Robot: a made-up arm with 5 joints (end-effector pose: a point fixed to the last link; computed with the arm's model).
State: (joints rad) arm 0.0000 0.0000 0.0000 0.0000 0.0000
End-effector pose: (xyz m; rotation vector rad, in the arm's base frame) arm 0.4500 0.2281 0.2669 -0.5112 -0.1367 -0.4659
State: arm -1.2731 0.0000 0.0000 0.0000 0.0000
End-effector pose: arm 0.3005 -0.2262 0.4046 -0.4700 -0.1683 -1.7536
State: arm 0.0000 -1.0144 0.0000 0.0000 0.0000
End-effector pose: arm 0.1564 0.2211 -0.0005 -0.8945 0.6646 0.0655
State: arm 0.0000 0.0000 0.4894 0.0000 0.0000
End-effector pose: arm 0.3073 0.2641 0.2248 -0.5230 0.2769 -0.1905
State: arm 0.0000 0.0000 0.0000 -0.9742 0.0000
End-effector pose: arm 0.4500 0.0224 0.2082 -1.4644 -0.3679 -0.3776
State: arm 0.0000 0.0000 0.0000 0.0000 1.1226
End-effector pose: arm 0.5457 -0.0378 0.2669 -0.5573 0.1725 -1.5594
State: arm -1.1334 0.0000 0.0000 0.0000 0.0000
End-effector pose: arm 0.3452 -0.1903 0.3935 -0.4823 -0.1667 -1.6123
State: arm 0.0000 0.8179 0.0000 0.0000 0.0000
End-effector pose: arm 0.4339 0.1448 0.5808 -0.1299 -0.7772 -0.8421
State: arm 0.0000 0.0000 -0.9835 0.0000 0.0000
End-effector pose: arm 0.5893 0.1237 0.5093 -0.4215 -0.9870 -0.9847
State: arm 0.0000 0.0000 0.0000 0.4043 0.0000
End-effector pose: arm 0.4500 0.2802 0.3424 -0.1148 -0.0399 -0.4788
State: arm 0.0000 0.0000 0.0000 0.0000 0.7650
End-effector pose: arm 0.5492 0.0566 0.2669 -0.5547 0.0676 -1.2119
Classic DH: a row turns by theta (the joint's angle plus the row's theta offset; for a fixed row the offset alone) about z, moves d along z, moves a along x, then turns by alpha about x. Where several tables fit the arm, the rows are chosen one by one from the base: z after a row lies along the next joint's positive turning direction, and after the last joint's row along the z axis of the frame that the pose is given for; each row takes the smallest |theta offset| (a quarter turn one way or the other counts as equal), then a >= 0, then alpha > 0; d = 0 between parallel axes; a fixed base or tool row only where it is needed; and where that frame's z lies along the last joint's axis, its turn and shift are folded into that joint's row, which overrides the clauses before.
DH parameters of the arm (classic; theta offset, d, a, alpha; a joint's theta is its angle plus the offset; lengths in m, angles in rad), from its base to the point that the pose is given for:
base (fixed): -0.0215 -0.022 0.052 -0.2925
joint 1: 0.3034 0.4313 0.0182 2.0914
joint 2: -1.2027 0.5523 -0.0712 -2.7495
joint 3: 0.2148 0.496 0.0556 1.429
joint 4: 1.2397 0.0272 -0.0508 1.5708
joint 5: 1.5481 0.5198 0.1683 2.6173
tool (fixed): -0.4997 0.41 0 0

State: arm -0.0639 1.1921 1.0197 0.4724 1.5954
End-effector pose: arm 0.3527 0.0070 0.3165 0.1163 0.8092 -1.5533
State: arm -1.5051 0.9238 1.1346 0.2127 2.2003
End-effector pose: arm -0.1293 -0.1173 0.2155 -0.7416 -1.0283 2.4809
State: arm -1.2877 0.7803 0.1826 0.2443 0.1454
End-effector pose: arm 0.1606 -0.1621 0.6736 -0.1029 -0.9196 -1.9816
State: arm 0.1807 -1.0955 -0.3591 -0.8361 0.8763
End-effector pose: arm 0.4533 0.0326 0.0028 -1.7200 -0.4358 -0.4323
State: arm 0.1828 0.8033 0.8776 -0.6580 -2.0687
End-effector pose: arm -0.0527 -0.1095 0.3740 -0.3826 -0.3071 2.0295
